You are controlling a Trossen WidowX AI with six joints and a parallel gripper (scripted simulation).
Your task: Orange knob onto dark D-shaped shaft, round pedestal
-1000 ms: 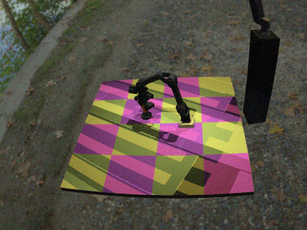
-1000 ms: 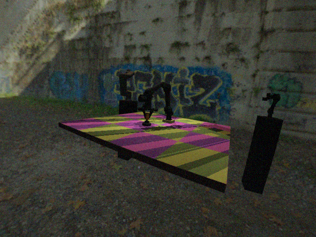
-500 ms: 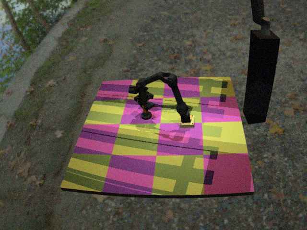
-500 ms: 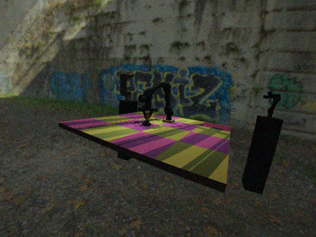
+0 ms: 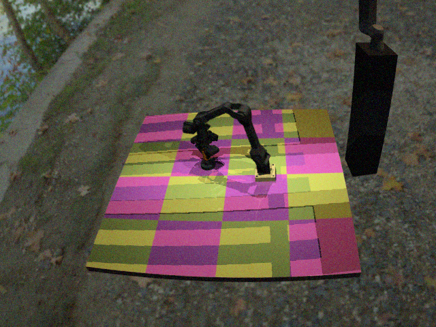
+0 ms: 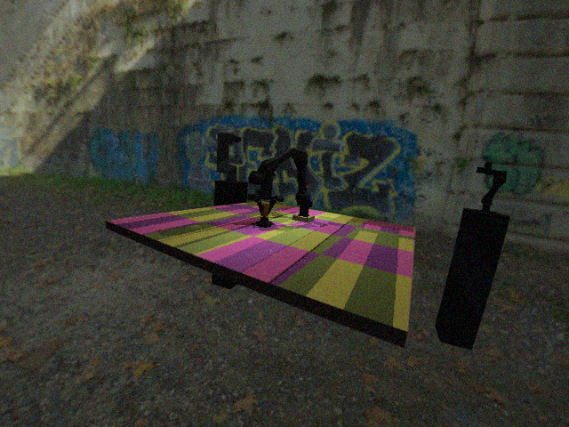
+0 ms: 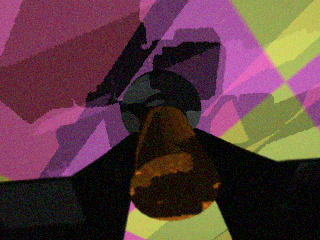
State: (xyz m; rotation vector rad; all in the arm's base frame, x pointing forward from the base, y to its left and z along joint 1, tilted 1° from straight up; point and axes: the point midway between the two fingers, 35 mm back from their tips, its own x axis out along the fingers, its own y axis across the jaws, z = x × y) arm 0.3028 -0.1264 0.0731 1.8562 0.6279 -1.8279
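My gripper tip is 3 cm above the pedestal. Round my gripper tip: orange knob 2 cm above.
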